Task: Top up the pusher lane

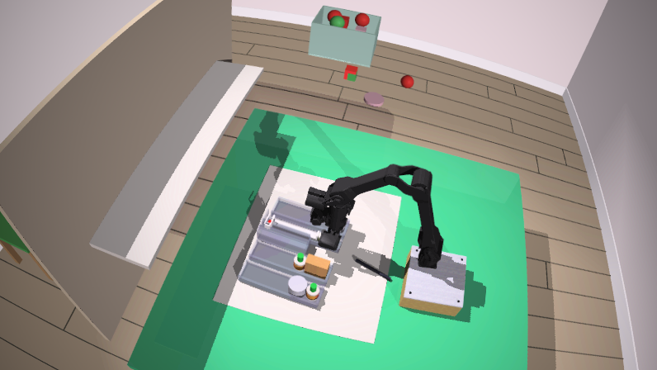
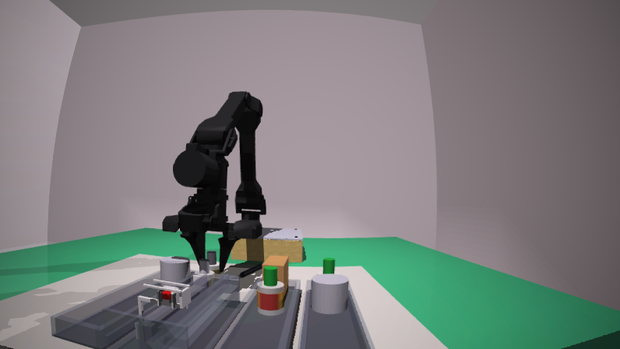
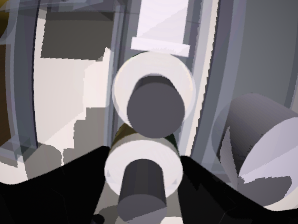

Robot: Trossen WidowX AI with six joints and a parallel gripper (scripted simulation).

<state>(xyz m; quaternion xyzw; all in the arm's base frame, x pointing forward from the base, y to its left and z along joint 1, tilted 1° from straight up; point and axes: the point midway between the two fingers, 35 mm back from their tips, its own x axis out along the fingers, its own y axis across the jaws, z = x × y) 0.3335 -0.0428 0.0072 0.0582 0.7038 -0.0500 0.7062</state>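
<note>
My gripper tip is 40 mm short of the brown box and 120 mm to the right of it. Round my gripper tip: red mark 220 mm ahead, 30 mm above; then black stick 160 mm behind, 80 mm to the left, 30 mm below.
</note>
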